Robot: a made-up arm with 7 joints. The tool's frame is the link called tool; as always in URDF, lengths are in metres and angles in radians. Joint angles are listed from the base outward.
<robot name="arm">
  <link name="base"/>
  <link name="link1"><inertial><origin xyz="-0.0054 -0.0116 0.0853"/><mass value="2.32"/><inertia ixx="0.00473" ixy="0" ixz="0" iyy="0.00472" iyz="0.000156" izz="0.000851"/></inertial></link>
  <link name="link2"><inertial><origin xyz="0.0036 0.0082 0.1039"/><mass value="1.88"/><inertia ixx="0.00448" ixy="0" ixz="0" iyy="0.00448" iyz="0.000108" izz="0.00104"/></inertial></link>
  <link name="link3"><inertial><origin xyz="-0.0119 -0.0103 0.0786"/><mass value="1.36"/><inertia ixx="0.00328" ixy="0" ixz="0" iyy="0.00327" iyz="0.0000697" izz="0.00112"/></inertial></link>
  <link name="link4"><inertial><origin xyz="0.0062 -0.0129 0.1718"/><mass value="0.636"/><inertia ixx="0.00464" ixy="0" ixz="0" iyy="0.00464" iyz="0.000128" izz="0.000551"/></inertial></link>
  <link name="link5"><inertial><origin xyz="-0.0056 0.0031 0.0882"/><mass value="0.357"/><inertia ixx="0.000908" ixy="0" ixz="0" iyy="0.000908" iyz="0" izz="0.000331"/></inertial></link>
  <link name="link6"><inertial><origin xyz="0.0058 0.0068 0.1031"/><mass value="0.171"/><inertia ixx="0.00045" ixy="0" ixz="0" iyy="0.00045" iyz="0" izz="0.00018"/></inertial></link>
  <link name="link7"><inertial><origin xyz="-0.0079 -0.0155 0.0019"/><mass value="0.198"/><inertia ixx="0.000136" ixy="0" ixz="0" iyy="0.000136" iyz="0" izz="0.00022"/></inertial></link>
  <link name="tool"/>
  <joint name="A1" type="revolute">
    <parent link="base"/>
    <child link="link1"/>
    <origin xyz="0 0 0.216"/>
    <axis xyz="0 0 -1"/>
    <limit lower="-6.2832" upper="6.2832"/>
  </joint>
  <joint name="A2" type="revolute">
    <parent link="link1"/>
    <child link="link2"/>
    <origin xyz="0 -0.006 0.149"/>
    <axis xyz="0 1 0"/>
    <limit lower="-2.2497" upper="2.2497"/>
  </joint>
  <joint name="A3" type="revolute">
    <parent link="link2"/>
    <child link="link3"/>
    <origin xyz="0 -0.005 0.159"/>
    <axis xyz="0 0 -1"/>
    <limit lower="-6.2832" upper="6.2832"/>
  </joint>
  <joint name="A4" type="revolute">
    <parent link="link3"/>
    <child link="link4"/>
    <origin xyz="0 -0.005 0.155"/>
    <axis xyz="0 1 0"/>
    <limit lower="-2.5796" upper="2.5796"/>
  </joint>
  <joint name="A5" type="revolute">
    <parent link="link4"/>
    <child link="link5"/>
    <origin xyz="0 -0.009 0.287"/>
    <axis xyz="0 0 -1"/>
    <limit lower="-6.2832" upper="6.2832"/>
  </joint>
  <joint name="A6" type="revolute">
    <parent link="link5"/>
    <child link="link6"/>
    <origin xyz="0 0 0.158"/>
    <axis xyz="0 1 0"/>
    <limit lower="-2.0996" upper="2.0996"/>
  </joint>
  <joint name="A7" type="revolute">
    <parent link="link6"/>
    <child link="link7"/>
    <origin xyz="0 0 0.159"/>
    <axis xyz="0 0 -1"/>
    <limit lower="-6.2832" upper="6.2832"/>
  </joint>
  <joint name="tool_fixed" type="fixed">
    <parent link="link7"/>
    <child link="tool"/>
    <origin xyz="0 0 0" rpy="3.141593 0 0"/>
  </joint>
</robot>
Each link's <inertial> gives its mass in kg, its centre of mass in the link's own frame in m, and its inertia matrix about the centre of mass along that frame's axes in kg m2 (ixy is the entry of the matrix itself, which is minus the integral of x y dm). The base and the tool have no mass. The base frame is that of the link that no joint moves.
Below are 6 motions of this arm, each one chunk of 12 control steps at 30 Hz.
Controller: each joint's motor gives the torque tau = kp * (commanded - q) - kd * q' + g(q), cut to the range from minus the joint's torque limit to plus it. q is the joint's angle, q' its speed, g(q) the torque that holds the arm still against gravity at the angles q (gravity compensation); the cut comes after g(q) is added. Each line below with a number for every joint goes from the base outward.
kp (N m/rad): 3.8 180 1.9 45 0.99 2.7 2
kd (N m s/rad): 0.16 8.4 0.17 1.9 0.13 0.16 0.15
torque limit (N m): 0.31 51 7 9.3 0.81 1.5 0.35
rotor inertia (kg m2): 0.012 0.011 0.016 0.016 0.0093 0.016 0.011
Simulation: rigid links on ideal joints. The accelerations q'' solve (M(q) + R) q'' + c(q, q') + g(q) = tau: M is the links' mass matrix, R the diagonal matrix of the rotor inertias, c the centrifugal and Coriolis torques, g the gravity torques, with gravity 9.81 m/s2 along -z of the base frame. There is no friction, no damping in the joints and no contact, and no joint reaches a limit. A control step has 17 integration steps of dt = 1/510 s. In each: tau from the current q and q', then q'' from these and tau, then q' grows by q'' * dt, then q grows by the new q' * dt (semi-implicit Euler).
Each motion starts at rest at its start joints. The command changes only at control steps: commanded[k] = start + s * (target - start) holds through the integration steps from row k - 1 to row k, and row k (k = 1, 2, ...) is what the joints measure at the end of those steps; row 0 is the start. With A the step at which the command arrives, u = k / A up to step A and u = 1 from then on. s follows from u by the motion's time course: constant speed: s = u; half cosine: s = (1 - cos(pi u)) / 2; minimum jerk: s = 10 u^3 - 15 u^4 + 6 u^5; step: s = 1 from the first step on.
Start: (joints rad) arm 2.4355 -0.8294 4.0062 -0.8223 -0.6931 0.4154 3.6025
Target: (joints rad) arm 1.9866 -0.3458 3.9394 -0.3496 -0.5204 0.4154 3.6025
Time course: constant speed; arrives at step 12
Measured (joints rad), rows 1 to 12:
1: 2.4340 -0.8161 4.0229 -0.8063 -0.6975 0.4149 3.6018
2: 2.4298 -0.7872 4.0594 -0.7723 -0.7043 0.4154 3.6006
3: 2.4227 -0.7505 4.1069 -0.7306 -0.7088 0.4189 3.5997
4: 2.4132 -0.7112 4.1579 -0.6883 -0.7086 0.4257 3.5993
5: 2.4015 -0.6716 4.2080 -0.6477 -0.7040 0.4350 3.5996
6: 2.3872 -0.6321 4.2542 -0.6084 -0.6959 0.4456 3.6002
7: 2.3702 -0.5929 4.2947 -0.5696 -0.6854 0.4558 3.6010
8: 2.3502 -0.5537 4.3273 -0.5307 -0.6733 0.4646 3.6018
9: 2.3273 -0.5143 4.3500 -0.4916 -0.6599 0.4709 3.6026
10: 2.3013 -0.4745 4.3606 -0.4522 -0.6453 0.4743 3.6032
11: 2.2716 -0.4342 4.3572 -0.4126 -0.6293 0.4744 3.6037
12: 2.2366 -0.3931 4.3384 -0.3729 -0.6114 0.4712 3.6041

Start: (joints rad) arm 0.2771 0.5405 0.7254 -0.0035 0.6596 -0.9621 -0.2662
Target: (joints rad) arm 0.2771 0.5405 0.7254 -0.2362 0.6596 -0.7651 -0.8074
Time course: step
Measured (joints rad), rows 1 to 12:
1: 0.3118 0.5568 0.7300 -0.0669 0.6728 -0.9317 -0.2855
2: 0.3569 0.5653 0.7453 -0.1475 0.7025 -0.8793 -0.3378
3: 0.3891 0.5574 0.7663 -0.2014 0.7296 -0.8290 -0.4212
4: 0.4076 0.5437 0.7798 -0.2337 0.7439 -0.7874 -0.5307
5: 0.4119 0.5325 0.7769 -0.2509 0.7430 -0.7564 -0.6434
6: 0.4023 0.5269 0.7566 -0.2571 0.7295 -0.7361 -0.7405
7: 0.3813 0.5262 0.7242 -0.2559 0.7080 -0.7256 -0.8124
8: 0.3534 0.5287 0.6870 -0.2508 0.6830 -0.7228 -0.8570
9: 0.3240 0.5326 0.6527 -0.2448 0.6584 -0.7253 -0.8776
10: 0.2963 0.5363 0.6264 -0.2394 0.6371 -0.7310 -0.8797
11: 0.2725 0.5393 0.6111 -0.2357 0.6206 -0.7381 -0.8699
12: 0.2533 0.5410 0.6071 -0.2339 0.6096 -0.7454 -0.8541

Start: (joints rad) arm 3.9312 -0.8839 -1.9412 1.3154 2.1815 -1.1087 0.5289
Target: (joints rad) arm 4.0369 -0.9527 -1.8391 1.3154 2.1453 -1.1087 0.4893
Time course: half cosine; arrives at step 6
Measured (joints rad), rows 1 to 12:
1: 3.9311 -0.8855 -1.9397 1.3149 2.1807 -1.1091 0.5286
2: 3.9305 -0.8916 -1.9340 1.3135 2.1775 -1.1105 0.5274
3: 3.9294 -0.9035 -1.9229 1.3114 2.1709 -1.1124 0.5243
4: 3.9281 -0.9192 -1.9084 1.3099 2.1618 -1.1139 0.5188
5: 3.9275 -0.9348 -1.8942 1.3101 2.1523 -1.1141 0.5115
6: 3.9281 -0.9463 -1.8846 1.3120 2.1450 -1.1125 0.5034
7: 3.9307 -0.9520 -1.8812 1.3144 2.1414 -1.1101 0.4960
8: 3.9357 -0.9536 -1.8825 1.3159 2.1403 -1.1082 0.4903
9: 3.9425 -0.9537 -1.8859 1.3159 2.1403 -1.1075 0.4866
10: 3.9509 -0.9534 -1.8900 1.3150 2.1399 -1.1079 0.4846
11: 3.9601 -0.9532 -1.8938 1.3139 2.1387 -1.1088 0.4841
12: 3.9696 -0.9530 -1.8971 1.3132 2.1366 -1.1097 0.4845

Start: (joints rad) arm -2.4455 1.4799 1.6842 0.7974 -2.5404 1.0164 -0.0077
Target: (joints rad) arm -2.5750 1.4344 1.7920 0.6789 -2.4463 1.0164 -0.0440
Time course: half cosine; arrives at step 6
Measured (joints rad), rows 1 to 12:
1: -2.4447 1.4790 1.6830 0.7952 -2.5389 1.0162 -0.0079
2: -2.4411 1.4755 1.6786 0.7859 -2.5325 1.0154 -0.0092
3: -2.4339 1.4683 1.6702 0.7664 -2.5194 1.0138 -0.0121
4: -2.4237 1.4587 1.6602 0.7386 -2.5012 1.0123 -0.0172
5: -2.4133 1.4488 1.6526 0.7092 -2.4822 1.0117 -0.0240
6: -2.4063 1.4410 1.6518 0.6869 -2.4676 1.0128 -0.0315
7: -2.4046 1.4367 1.6600 0.6765 -2.4597 1.0154 -0.0382
8: -2.4074 1.4351 1.6756 0.6753 -2.4562 1.0184 -0.0435
9: -2.4122 1.4348 1.6952 0.6779 -2.4536 1.0207 -0.0469
10: -2.4176 1.4349 1.7163 0.6807 -2.4502 1.0218 -0.0488
11: -2.4230 1.4348 1.7376 0.6822 -2.4460 1.0214 -0.0492
12: -2.4285 1.4345 1.7583 0.6826 -2.4417 1.0198 -0.0487

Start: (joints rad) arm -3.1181 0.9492 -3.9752 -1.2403 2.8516 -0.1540 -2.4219
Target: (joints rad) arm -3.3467 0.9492 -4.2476 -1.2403 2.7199 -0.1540 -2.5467
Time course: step
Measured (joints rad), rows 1 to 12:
1: -3.1172 0.9500 -3.9784 -1.2405 2.8449 -0.1545 -2.4328
2: -3.1152 0.9511 -3.9857 -1.2413 2.8292 -0.1554 -2.4572
3: -3.1128 0.9516 -3.9957 -1.2424 2.8088 -0.1561 -2.4866
4: -3.1103 0.9518 -4.0079 -1.2430 2.7872 -0.1564 -2.5145
5: -3.1080 0.9517 -4.0219 -1.2431 2.7666 -0.1562 -2.5371
6: -3.1060 0.9515 -4.0375 -1.2425 2.7486 -0.1561 -2.5529
7: -3.1042 0.9511 -4.0547 -1.2415 2.7338 -0.1563 -2.5618
8: -3.1028 0.9507 -4.0730 -1.2405 2.7225 -0.1570 -2.5650
9: -3.1017 0.9504 -4.0924 -1.2395 2.7145 -0.1581 -2.5641
10: -3.1012 0.9500 -4.1124 -1.2387 2.7095 -0.1596 -2.5607
11: -3.1013 0.9497 -4.1327 -1.2381 2.7069 -0.1611 -2.5564
12: -3.1022 0.9495 -4.1529 -1.2376 2.7061 -0.1625 -2.5522

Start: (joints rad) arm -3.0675 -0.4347 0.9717 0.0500 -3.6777 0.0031 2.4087
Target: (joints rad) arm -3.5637 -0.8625 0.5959 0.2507 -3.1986 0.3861 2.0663
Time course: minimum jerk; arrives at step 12
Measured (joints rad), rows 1 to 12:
1: -3.0671 -0.4351 0.9712 0.0506 -3.6776 0.0031 2.4085
2: -3.0642 -0.4383 0.9677 0.0552 -3.6770 0.0027 2.4070
3: -3.0571 -0.4486 0.9561 0.0678 -3.6745 0.0014 2.4015
4: -3.0461 -0.4711 0.9301 0.0914 -3.6679 -0.0011 2.3890
5: -3.0351 -0.5092 0.8847 0.1246 -3.6546 -0.0028 2.3667
6: -3.0303 -0.5630 0.8200 0.1620 -3.6321 0.0009 2.3336
7: -3.0363 -0.6282 0.7436 0.1958 -3.5991 0.0163 2.2904
8: -3.0525 -0.6971 0.6673 0.2197 -3.5560 0.0493 2.2400
9: -3.0747 -0.7616 0.6033 0.2304 -3.5051 0.1031 2.1869
10: -3.0986 -0.8153 0.5614 0.2283 -3.4495 0.1776 2.1366
11: -3.1215 -0.8545 0.5481 0.2161 -3.3934 0.2689 2.0944
12: -3.1424 -0.8793 0.5645 0.1994 -3.3420 0.3696 2.0644

